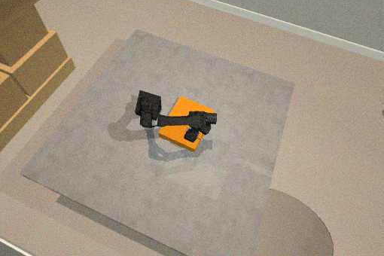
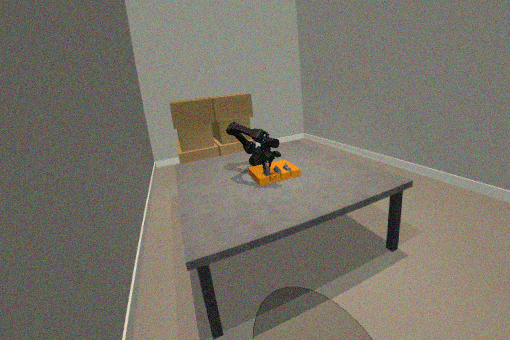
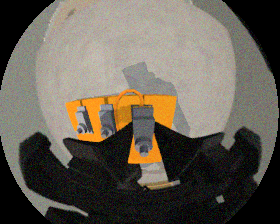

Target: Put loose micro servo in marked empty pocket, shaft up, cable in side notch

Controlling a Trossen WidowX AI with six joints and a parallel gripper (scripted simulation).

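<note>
Right now my gripper tip is 13 cm past the orange deck, 7 cm to the right of it and 7 cm above it.
</note>
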